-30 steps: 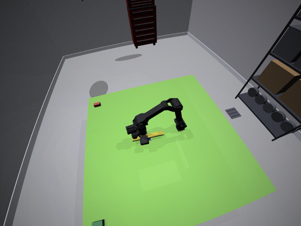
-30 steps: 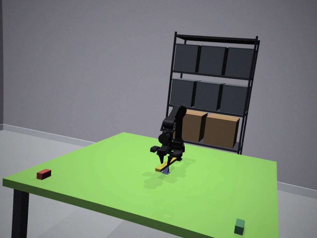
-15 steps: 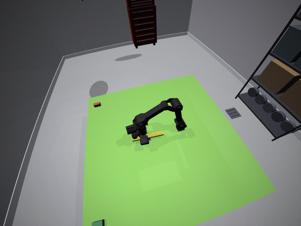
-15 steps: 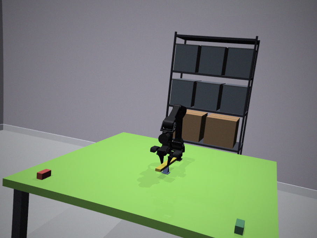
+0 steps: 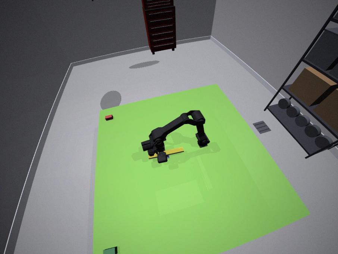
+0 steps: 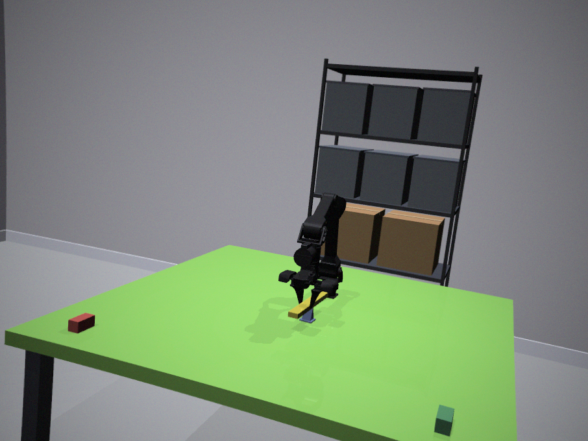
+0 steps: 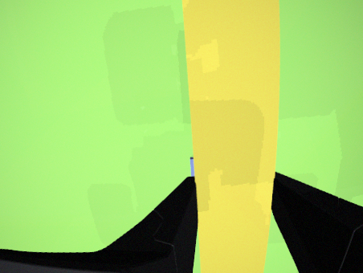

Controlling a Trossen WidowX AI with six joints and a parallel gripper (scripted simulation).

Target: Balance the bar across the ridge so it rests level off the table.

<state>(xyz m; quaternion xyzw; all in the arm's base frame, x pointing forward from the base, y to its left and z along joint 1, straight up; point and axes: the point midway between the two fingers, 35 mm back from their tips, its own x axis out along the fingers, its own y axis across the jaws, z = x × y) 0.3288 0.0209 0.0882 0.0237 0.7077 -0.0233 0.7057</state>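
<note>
Right now the yellow bar is 30 mm behind my gripper tip. From my gripper tip the other things lie so: red block (520 mm to the right, 410 mm ahead, 40 mm below); green block (480 mm to the left, 410 mm ahead, 40 mm below).
</note>
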